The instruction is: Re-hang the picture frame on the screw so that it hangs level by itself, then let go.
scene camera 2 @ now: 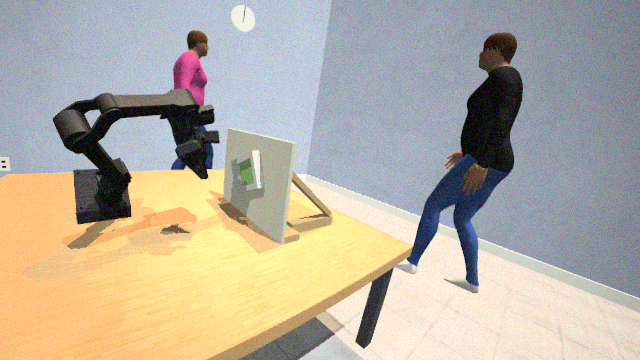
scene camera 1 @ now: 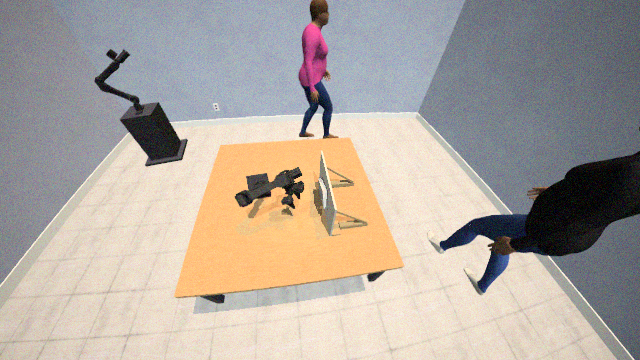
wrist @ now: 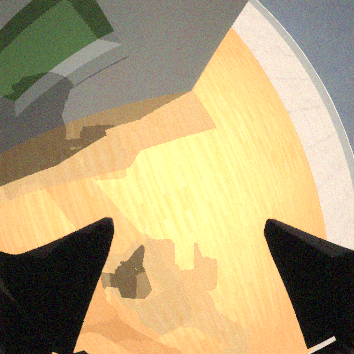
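Pixels of known places: gripper, fingertip midpoint: (scene camera 2: 205, 179) (scene camera 1: 297, 204) (wrist: 191, 227); arm's base, link origin: (scene camera 2: 109, 193).
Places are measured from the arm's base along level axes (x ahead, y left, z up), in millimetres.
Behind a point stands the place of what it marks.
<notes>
The picture frame (scene camera 1: 323, 193) {x 363, y -300, z 172 mm} (scene camera 2: 247, 173) {x 396, y -228, z 93 mm} (wrist: 60, 37) {x 391, y -267, z 92 mm}, white-edged with a green picture, is at the upright grey board (scene camera 1: 328, 212) {x 383, y -364, z 51 mm} (scene camera 2: 272, 187) {x 379, y -388, z 86 mm} (wrist: 155, 55) {x 381, y -372, z 29 mm}, on the side facing the arm. Its lower edge looks tilted against the board's bottom edge in the wrist view, where its upper part is cut off. The screw cannot be made out. My gripper (scene camera 1: 293, 196) {x 206, y -283, z 102 mm} (scene camera 2: 204, 172) {x 206, y -283, z 102 mm} (wrist: 191, 227) {x 206, y -283, z 102 mm} is open and empty, above the table in front of the board, apart from the frame. In the wrist view the frame is beyond the fingertips, at the upper left.
Two wooden braces (scene camera 1: 352, 222) {x 536, y -430, z -40 mm} (scene camera 2: 312, 220) {x 536, y -448, z -42 mm} stand behind the board on the table (scene camera 1: 280, 265) {x 32, y -553, z -79 mm} (scene camera 2: 175, 300) {x 29, y -506, z -78 mm} (wrist: 240, 175) {x 180, y -457, z -78 mm}. A person in pink (scene camera 1: 312, 55) (scene camera 2: 188, 75) stands past the far edge; one in black (scene camera 1: 580, 210) (scene camera 2: 492, 115) stands at the right. A second arm on a pedestal (scene camera 1: 152, 132) is at the back left.
</notes>
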